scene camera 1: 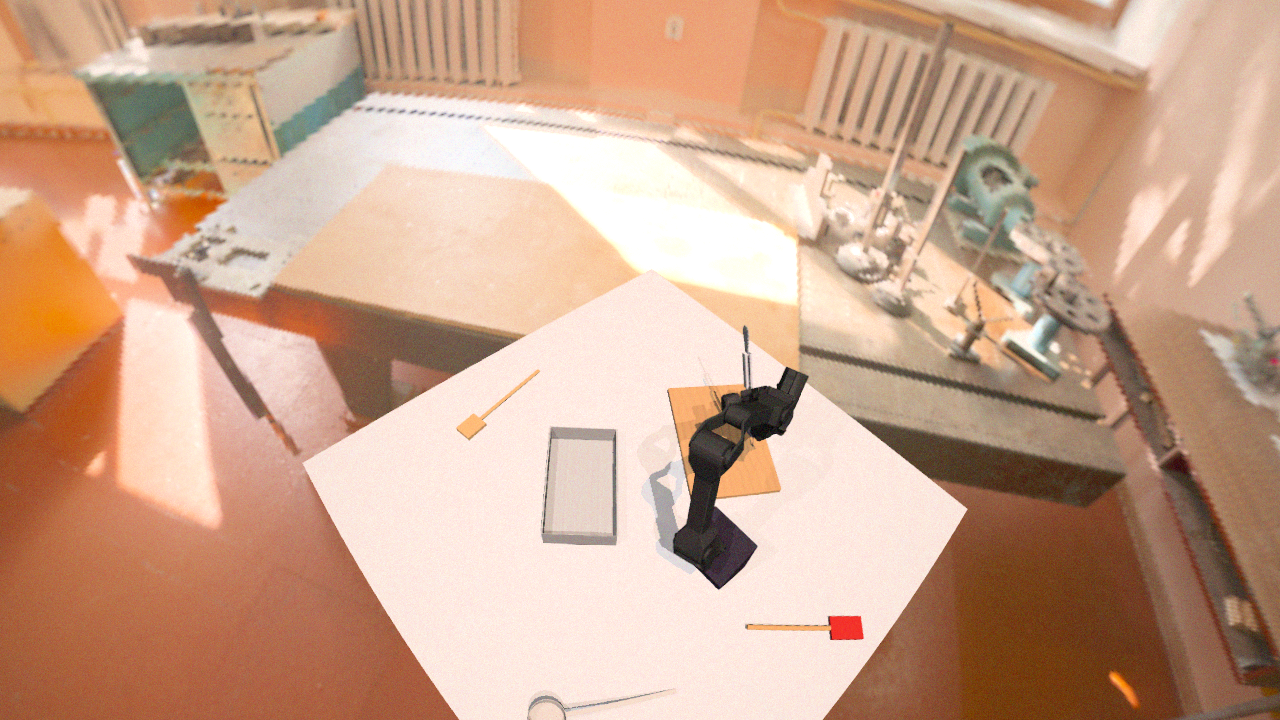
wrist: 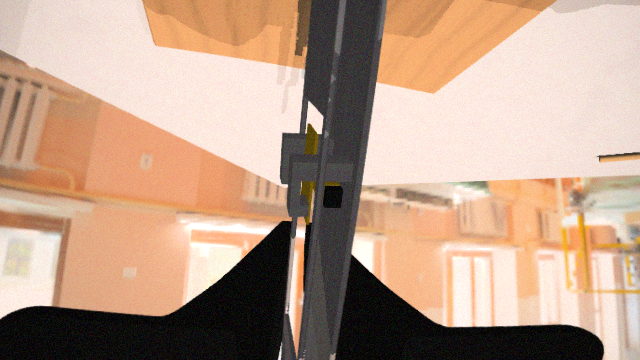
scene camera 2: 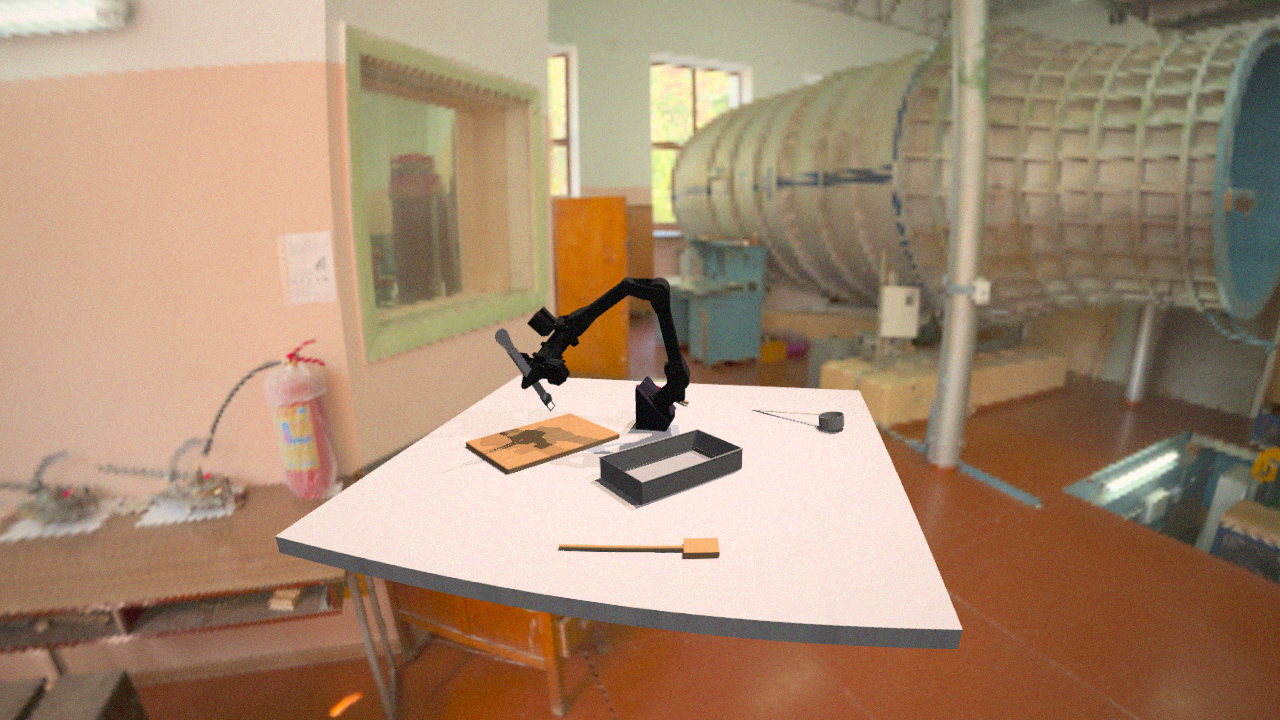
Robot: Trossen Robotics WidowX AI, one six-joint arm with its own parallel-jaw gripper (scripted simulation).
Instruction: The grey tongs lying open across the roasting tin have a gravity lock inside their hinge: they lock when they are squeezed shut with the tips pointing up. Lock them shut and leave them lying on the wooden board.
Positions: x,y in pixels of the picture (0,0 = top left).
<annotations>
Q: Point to a wooden spatula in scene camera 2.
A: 693,547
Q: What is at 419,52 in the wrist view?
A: A wooden board.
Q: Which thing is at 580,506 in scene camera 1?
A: A roasting tin.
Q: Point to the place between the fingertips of the gripper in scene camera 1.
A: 742,392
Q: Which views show the gripper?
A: Scene camera 1, the wrist view and scene camera 2: all of them.
</annotations>
